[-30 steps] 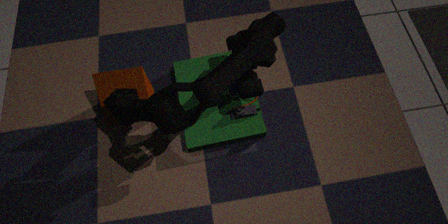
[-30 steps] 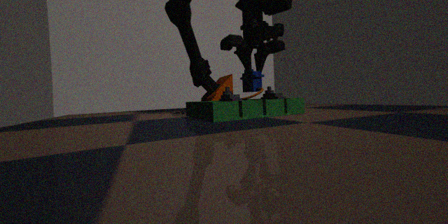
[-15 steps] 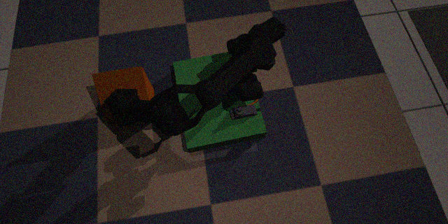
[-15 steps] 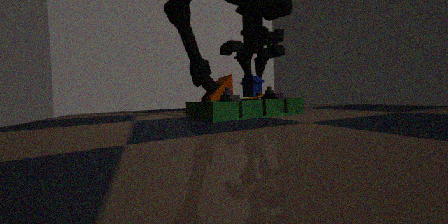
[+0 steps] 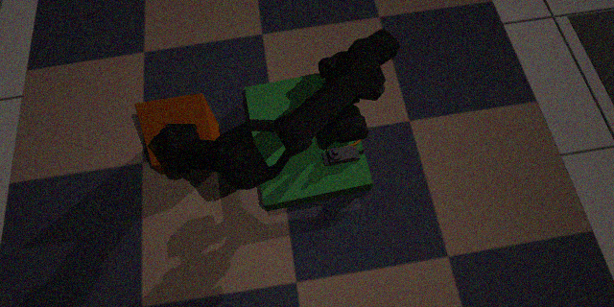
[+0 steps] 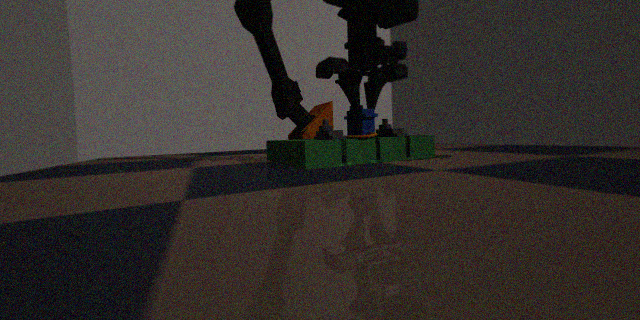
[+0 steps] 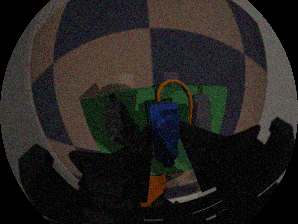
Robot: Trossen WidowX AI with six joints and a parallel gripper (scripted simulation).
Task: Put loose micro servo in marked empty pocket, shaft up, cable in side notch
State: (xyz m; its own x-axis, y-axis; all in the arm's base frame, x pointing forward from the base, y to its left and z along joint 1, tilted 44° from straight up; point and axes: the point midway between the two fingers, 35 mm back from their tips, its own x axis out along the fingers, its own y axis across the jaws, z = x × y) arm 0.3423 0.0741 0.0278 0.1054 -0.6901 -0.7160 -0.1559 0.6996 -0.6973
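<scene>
Now: gripper tip 12 cm past the green deck, 7 cm above it and 2 cm to the left of it.
</scene>
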